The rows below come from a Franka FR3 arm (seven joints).
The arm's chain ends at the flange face. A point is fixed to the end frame.
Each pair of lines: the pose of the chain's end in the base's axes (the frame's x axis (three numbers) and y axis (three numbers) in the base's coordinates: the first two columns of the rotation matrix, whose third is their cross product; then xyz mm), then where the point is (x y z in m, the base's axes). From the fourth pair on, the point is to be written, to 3 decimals.
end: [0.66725 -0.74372 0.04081 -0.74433 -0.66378 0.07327 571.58 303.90 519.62]
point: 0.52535 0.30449 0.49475
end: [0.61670 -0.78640 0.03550 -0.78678 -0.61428 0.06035 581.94 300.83 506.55]
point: 0.53602 0.30476 0.48141
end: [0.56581 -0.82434 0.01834 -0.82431 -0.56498 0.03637 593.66 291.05 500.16]
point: 0.54833 0.29856 0.47476
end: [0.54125 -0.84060 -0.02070 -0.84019 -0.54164 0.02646 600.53 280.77 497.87]
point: 0.555 0.291 0.473
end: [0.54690 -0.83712 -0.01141 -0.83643 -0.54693 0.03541 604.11 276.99 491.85]
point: 0.559 0.286 0.467
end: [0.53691 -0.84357 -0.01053 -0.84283 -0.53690 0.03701 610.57 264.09 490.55]
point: 0.565 0.274 0.466
